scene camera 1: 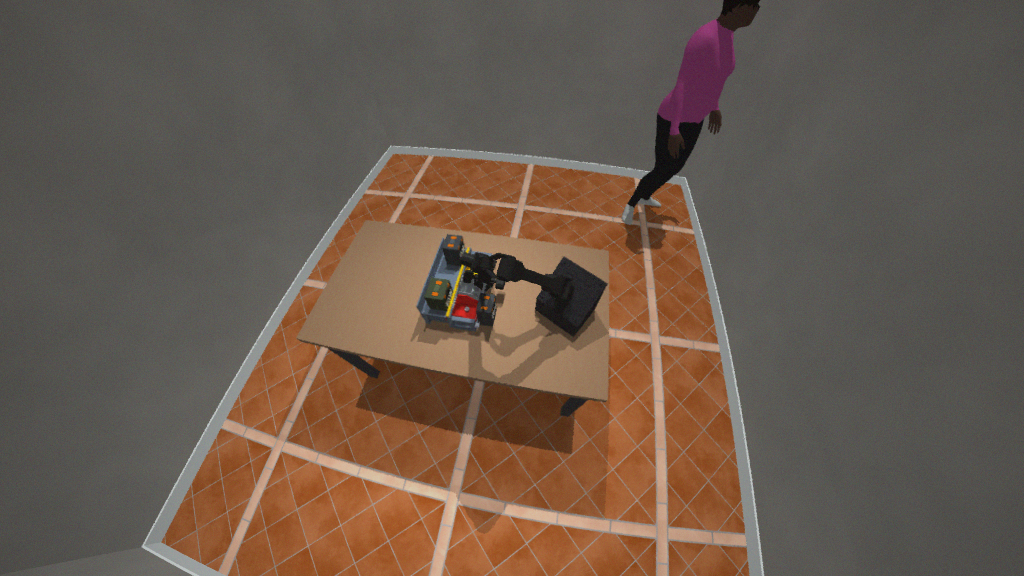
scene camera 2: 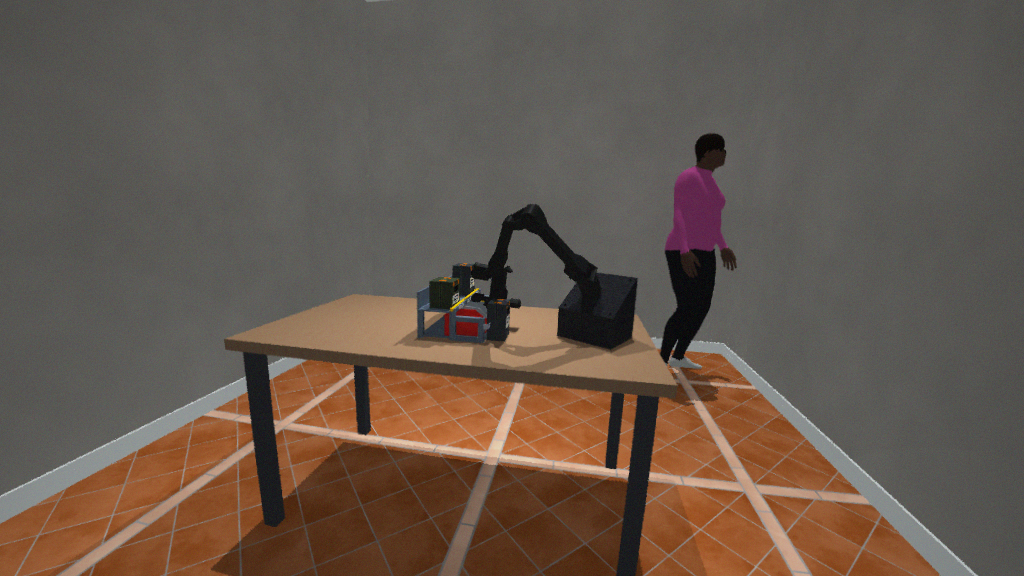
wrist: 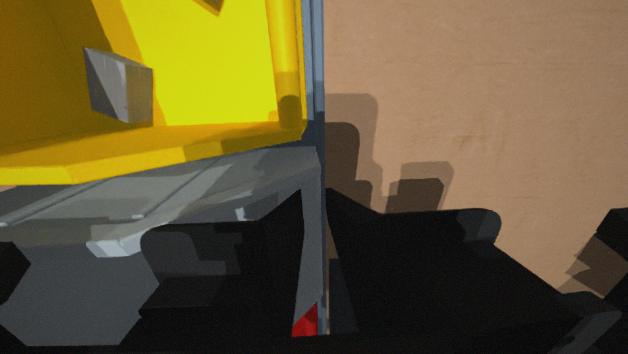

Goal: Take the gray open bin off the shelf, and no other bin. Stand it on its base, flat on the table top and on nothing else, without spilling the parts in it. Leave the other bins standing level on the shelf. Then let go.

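Places are measured from the arm's base along level axes (x ahead, y left, z up), in centimetres.
Where they show: gripper, between the fingertips: (scene camera 1: 484, 290) (wrist: 315, 195); arm's base, origin of its link: (scene camera 1: 566, 288) (scene camera 2: 592, 292).
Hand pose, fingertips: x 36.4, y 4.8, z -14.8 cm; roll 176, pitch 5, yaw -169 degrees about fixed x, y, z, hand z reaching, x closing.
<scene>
Each offset is from my fingertips to the top centre of the thing. "*": to the spot under its first point. Level surfaces: height alone.
The gray open bin {dz +8.0, dx +5.8, dy +3.1 cm} (wrist: 75, 207) (scene camera 1: 469, 289) (scene camera 2: 476, 309) is in the shelf (wrist: 314, 50) (scene camera 1: 449, 275) (scene camera 2: 422, 299), between the yellow bin {* dz -0.7, dx +6.4, dy -6.6 cm} (wrist: 220, 65) and the red bin {dz +6.5, dx +4.3, dy +14.1 cm} (wrist: 306, 322) (scene camera 1: 464, 309) (scene camera 2: 466, 327). Pale parts show in it in the wrist view. My gripper (wrist: 315, 195) (scene camera 1: 479, 277) (scene camera 2: 494, 296) points down at the shelf front and is shut on a side wall of the gray bin, one finger inside and one outside. The fingers and the wall hide much of the bin's inside. Whether its base touches the shelf cannot be seen.
Dark boxes {dz +20.7, dx +16.7, dy -6.8 cm} (scene camera 1: 452, 247) {dz +18.2, dx +12.3, dy +15.9 cm} (scene camera 1: 437, 293) stand on the shelf top. Another dark box {dz +11.5, dx -6.8, dy +11.5 cm} (scene camera 1: 487, 306) (scene camera 2: 498, 320) stands on the table {dz -1.6 cm} (scene camera 1: 372, 286) (scene camera 2: 322, 322) before the red bin. The arm's black base (scene camera 1: 572, 297) (scene camera 2: 595, 315) is at the right. A person (scene camera 1: 705, 78) (scene camera 2: 698, 211) is behind the table.
</scene>
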